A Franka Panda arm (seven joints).
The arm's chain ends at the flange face. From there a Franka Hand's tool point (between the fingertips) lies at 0.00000 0.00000 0.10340 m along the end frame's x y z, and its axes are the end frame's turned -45 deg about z.
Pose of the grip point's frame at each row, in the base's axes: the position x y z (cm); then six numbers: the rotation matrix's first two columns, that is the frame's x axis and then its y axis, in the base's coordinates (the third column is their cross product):
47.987 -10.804 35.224 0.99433 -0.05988 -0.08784 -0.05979 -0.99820 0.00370
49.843 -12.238 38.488 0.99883 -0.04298 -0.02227 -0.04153 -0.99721 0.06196
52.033 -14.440 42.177 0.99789 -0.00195 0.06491 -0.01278 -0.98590 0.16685
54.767 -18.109 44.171 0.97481 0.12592 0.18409 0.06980 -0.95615 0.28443
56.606 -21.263 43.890 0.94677 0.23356 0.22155 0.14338 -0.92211 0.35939
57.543 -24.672 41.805 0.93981 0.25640 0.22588 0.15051 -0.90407 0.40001
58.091 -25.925 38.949 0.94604 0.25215 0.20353 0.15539 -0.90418 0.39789
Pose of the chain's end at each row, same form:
48.896 -10.820 45.524 0.66082 -0.74818 -0.05950 -0.74538 -0.66349 0.06473
50.100 -11.608 48.806 0.67691 -0.73553 0.02807 -0.73565 -0.67474 0.05956
51.375 -12.710 52.350 0.69658 -0.69852 0.16388 -0.71465 -0.69576 0.07208
52.577 -15.375 53.899 0.73865 -0.58706 0.33129 -0.63994 -0.76514 0.07095
53.626 -18.073 53.263 0.77085 -0.48688 0.41079 -0.56808 -0.81718 0.09747
54.371 -21.136 50.989 0.77097 -0.45797 0.44257 -0.55812 -0.82058 0.12313
55.151 -22.360 48.199 0.77883 -0.46105 0.42527 -0.55907 -0.81765 0.13743

